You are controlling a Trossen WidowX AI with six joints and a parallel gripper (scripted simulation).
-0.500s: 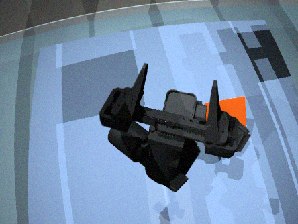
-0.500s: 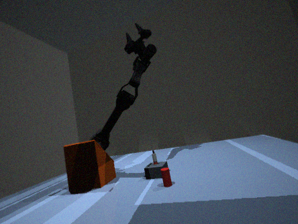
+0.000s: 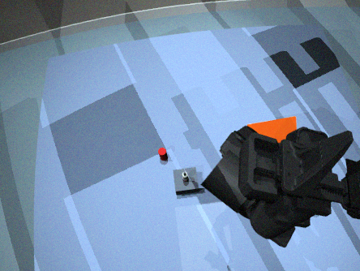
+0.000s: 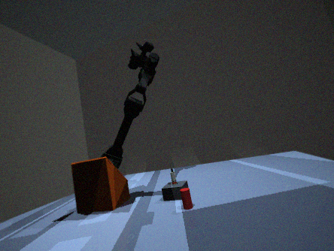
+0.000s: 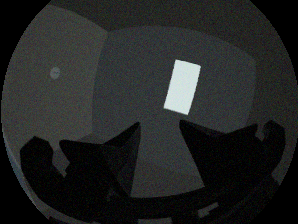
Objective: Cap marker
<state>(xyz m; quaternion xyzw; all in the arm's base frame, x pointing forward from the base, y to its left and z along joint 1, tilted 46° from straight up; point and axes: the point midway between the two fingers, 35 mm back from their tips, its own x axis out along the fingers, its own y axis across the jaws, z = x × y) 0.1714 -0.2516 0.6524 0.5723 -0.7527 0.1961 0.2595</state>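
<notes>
Right now the red cap is 28 cm ahead of my gripper tip, 33 cm to the right of it and 77 cm below it. The rest, counted from my gripper tip: dark grey holder block: 20 cm ahead, 24 cm to the right, 78 cm below.
</notes>
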